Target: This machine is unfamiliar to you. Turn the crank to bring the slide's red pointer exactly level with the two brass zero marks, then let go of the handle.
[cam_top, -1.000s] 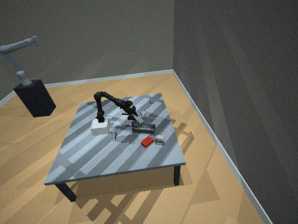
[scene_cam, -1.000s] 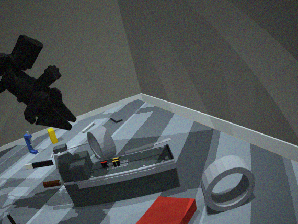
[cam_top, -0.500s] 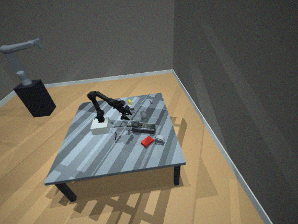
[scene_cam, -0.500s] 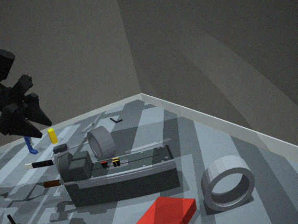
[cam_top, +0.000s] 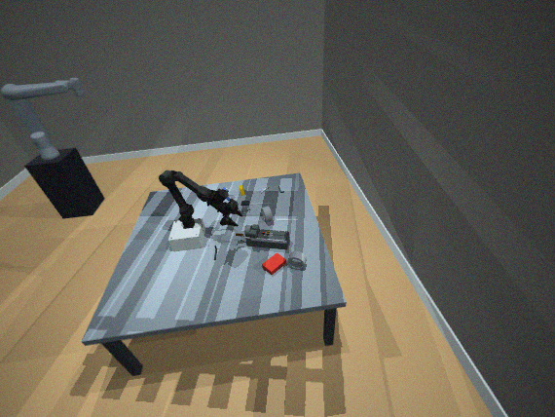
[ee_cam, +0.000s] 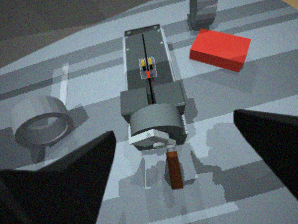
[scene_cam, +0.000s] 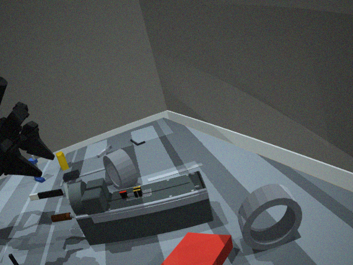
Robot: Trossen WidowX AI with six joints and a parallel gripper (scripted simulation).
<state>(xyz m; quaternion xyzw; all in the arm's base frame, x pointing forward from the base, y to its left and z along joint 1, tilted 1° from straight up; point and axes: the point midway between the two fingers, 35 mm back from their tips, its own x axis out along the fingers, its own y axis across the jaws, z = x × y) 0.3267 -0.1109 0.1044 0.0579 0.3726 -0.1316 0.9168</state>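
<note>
My gripper tip is now 2 cm past the brown handle, 1 cm to the right of it and 12 cm above it. From my gripper tip the other things lie so: yellow block: 2 cm behind, 57 cm to the left, 15 cm below; blue clamp: 14 cm behind, 52 cm to the left, 13 cm below; red pointer: 13 cm ahead, 2 cm to the right, 10 cm below.
</note>
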